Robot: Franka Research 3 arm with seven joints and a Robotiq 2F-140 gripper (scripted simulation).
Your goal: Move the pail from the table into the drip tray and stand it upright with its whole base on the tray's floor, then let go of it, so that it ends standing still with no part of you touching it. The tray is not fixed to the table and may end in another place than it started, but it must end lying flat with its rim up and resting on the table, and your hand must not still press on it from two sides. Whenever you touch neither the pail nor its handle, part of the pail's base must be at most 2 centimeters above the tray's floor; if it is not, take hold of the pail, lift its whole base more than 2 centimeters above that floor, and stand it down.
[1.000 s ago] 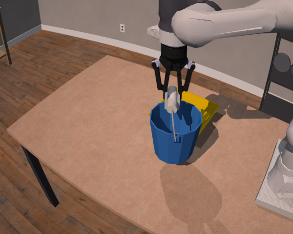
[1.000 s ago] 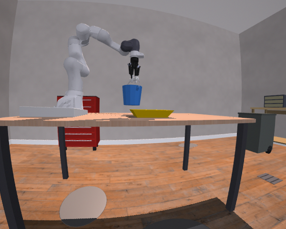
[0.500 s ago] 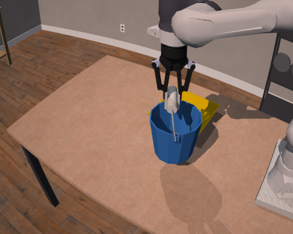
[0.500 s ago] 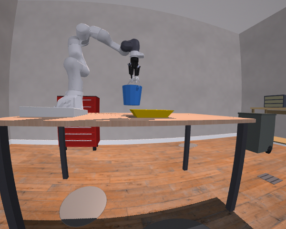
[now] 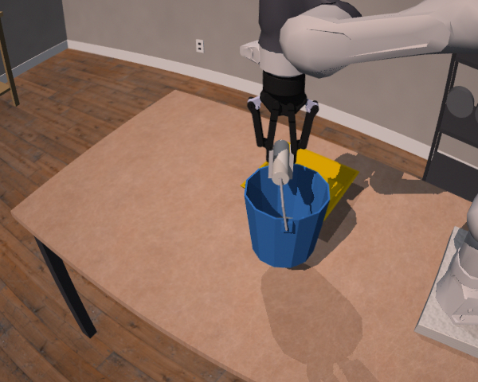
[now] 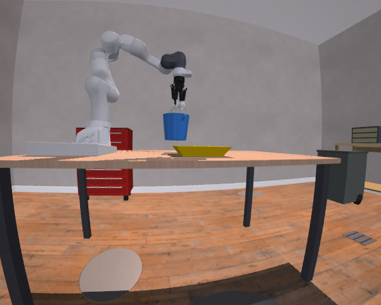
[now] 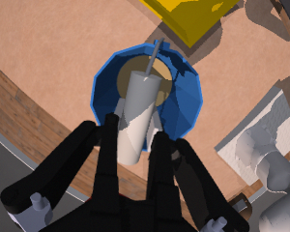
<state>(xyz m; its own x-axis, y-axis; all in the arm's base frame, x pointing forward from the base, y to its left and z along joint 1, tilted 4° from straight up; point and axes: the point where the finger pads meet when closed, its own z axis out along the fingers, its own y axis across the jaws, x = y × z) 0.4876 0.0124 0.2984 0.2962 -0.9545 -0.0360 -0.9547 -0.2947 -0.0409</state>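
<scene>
My hand is 1 cm past the blue pail and 10 cm above it. From my hand the other things lie so: yellow drip tray 2 cm ahead, 30 cm to the right, 31 cm below; then pail handle 1 cm behind, 3 cm below.
</scene>
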